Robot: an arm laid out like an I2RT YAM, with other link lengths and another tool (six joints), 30 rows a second.
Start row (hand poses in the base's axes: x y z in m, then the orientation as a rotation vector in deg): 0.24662 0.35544 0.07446 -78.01 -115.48 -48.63
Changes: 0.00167 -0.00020 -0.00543 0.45 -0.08 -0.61; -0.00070 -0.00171 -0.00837 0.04 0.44 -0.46; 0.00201 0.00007 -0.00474 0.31 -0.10 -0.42; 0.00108 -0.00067 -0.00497 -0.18 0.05 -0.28; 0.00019 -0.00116 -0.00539 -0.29 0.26 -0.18; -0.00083 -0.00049 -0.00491 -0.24 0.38 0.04; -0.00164 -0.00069 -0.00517 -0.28 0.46 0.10; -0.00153 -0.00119 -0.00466 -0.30 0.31 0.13; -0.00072 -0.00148 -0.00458 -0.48 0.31 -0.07; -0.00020 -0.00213 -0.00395 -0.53 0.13 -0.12; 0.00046 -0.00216 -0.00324 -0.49 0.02 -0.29; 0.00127 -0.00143 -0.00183 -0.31 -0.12 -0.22; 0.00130 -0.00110 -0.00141 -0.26 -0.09 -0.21; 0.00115 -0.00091 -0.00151 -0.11 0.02 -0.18; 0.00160 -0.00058 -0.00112 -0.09 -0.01 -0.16; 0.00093 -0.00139 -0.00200 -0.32 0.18 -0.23; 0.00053 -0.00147 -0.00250 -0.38 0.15 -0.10
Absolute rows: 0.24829 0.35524 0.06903 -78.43 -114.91 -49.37; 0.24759 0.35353 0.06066 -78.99 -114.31 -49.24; 0.24960 0.35360 0.05592 -79.27 -113.95 -49.79; 0.25068 0.35293 0.05095 -79.69 -113.89 -49.71; 0.25087 0.35177 0.04556 -80.10 -113.80 -49.31; 0.25004 0.35128 0.04065 -80.25 -113.70 -48.75; 0.24840 0.35059 0.03548 -80.37 -113.60 -48.06; 0.24687 0.34940 0.03082 -80.44 -113.64 -47.47; 0.24615 0.34792 0.02624 -80.83 -113.69 -46.81; 0.24595 0.34579 0.02229 -81.28 -113.88 -46.28; 0.24641 0.34363 0.01905 -81.88 -114.03 -45.95; 0.24768 0.34220 0.01722 -82.28 -114.20 -45.87; 0.24898 0.34110 0.01581 -82.65 -114.32 -45.81; 0.25013 0.34019 0.01430 -82.91 -114.28 -45.77; 0.25173 0.33961 0.01318 -83.14 -114.26 -45.77; 0.25266 0.33822 0.01118 -83.60 -114.21 -45.43; 0.25319 0.33675 0.00868 -83.94 -114.30 -45.00
